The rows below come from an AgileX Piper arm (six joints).
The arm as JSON. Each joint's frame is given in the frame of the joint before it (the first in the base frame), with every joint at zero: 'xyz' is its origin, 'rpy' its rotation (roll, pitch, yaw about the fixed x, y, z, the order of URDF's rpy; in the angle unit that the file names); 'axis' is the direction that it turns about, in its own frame. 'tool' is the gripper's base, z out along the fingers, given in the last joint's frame.
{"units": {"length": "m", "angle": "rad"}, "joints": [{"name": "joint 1", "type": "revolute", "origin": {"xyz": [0.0, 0.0, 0.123], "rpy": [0.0, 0.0, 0.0]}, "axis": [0.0, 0.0, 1.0]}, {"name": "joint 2", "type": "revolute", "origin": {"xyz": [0.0, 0.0, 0.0], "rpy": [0.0, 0.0, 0.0]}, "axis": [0.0, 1.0, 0.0]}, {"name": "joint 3", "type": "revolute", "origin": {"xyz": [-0.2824, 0.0, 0.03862], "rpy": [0.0, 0.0, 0.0]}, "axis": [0.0, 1.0, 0.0]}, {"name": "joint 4", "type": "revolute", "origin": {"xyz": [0.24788, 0.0, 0.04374], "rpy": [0.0, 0.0, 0.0]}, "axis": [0.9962, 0.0, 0.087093]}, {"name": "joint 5", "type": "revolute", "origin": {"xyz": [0.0, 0.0, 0.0], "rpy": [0.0, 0.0, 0.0]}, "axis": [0.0, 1.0, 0.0]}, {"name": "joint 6", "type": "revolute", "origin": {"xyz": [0.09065, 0.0, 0.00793], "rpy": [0.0, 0.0, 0.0]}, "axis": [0.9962, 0.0, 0.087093]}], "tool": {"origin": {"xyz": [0.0, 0.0, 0.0], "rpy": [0.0, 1.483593, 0.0]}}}
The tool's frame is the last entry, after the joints.
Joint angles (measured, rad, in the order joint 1, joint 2, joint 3, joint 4, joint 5, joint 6), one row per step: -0.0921, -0.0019, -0.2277, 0.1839, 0.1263, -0.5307; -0.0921, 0.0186, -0.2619, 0.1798, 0.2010, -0.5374; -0.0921, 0.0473, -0.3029, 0.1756, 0.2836, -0.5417; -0.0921, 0.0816, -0.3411, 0.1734, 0.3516, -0.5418; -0.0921, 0.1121, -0.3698, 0.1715, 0.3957, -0.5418; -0.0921, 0.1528, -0.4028, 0.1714, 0.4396, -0.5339; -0.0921, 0.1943, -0.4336, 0.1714, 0.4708, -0.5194; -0.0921, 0.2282, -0.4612, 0.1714, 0.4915, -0.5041; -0.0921, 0.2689, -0.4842, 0.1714, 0.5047, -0.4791; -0.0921, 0.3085, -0.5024, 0.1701, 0.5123, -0.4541; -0.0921, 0.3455, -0.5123, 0.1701, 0.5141, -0.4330; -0.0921, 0.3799, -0.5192, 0.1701, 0.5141, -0.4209; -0.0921, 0.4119, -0.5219, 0.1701, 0.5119, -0.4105; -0.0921, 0.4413, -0.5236, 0.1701, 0.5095, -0.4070; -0.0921, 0.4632, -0.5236, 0.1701, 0.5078, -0.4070; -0.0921, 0.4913, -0.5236, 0.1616, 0.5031, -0.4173; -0.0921, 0.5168, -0.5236, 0.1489, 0.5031, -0.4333
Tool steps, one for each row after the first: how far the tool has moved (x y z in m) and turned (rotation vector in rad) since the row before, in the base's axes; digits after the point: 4 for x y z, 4 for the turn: 0.0004, 0.0011, 0.0036, -0.0092, 0.0607, 0.0104; 0.0008, 0.0011, 0.0046, -0.0067, 0.0697, 0.0120; 0.0017, 0.0008, 0.0047, -0.0003, 0.0634, 0.0104; 0.0021, 0.0004, 0.0039, -0.0002, 0.0455, 0.0065; 0.0036, 0.0003, 0.0048, 0.0100, 0.0508, 0.0065; 0.0042, 0.0000, 0.0051, 0.0165, 0.0412, 0.0033; 0.0035, 0.0000, 0.0052, 0.0165, 0.0265, 0.0010; 0.0056, -0.0003, 0.0039, 0.0267, 0.0304, -0.0023; 0.0061, -0.0005, 0.0027, 0.0255, 0.0287, -0.0043; 0.0064, -0.0006, 0.0005, 0.0231, 0.0286, -0.0047; 0.0062, -0.0006, -0.0003, 0.0142, 0.0273, -0.0032; 0.0061, -0.0006, -0.0015, 0.0125, 0.0270, -0.0034; 0.0056, -0.0005, -0.0018, 0.0057, 0.0252, -0.0015; 0.0042, -0.0004, -0.0019, 0.0019, 0.0201, -0.0003; 0.0053, -0.0009, -0.0024, -0.0157, 0.0242, 0.0018; 0.0046, -0.0010, -0.0027, -0.0250, 0.0267, 0.0047
